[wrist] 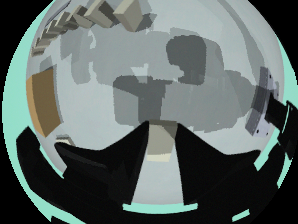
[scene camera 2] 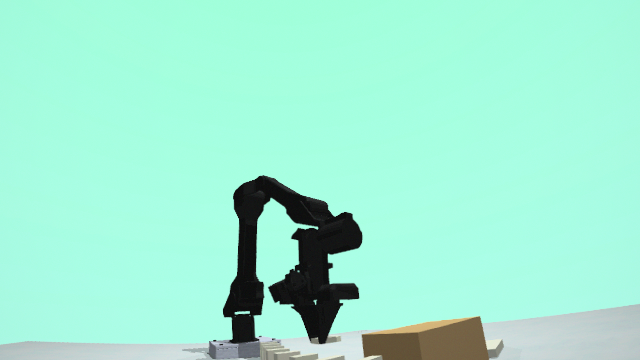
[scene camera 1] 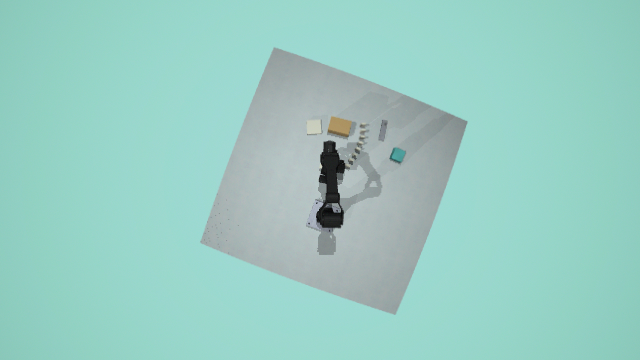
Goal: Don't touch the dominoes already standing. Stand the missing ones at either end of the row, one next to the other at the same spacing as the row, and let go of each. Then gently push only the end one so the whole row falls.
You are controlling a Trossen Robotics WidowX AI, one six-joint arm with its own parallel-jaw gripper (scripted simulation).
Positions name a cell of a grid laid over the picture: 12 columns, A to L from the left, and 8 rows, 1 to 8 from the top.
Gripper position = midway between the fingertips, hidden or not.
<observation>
The gripper (scene camera 2: F8) holds a cream domino (wrist: G5). Further things: a tan box (wrist: B4).
The gripper is seen too in the wrist view (wrist: G5).
</observation>
